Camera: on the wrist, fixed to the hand. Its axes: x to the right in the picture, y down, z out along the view.
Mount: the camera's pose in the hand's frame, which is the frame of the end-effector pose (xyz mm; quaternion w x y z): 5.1 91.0 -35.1 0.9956 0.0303 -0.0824 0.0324
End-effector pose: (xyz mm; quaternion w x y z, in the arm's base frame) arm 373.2 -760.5 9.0 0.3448 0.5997 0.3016 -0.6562
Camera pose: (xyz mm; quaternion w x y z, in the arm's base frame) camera 467.4 -785.4 2.1 0.3712 0.5632 0.2325 -0.7007
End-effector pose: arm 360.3 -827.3 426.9 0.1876 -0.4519 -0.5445 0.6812
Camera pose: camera 408.0 -834.0 341.9 0.1335 -0.4058 -0.5223 0.7381
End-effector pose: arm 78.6 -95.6 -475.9 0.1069 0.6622 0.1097 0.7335
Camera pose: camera 42.1 -181.5 -447.0 0.0716 0.7265 0.1012 0.6759
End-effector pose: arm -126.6 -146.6 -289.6 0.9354 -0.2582 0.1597 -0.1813
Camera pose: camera -112.5 -90.8 -368.5 0.9581 -0.2385 0.0848 -0.1338
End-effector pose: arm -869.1 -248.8 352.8 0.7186 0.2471 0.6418 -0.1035
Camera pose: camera -856.5 -152.9 366.2 0.7642 0.2800 0.5686 -0.1196
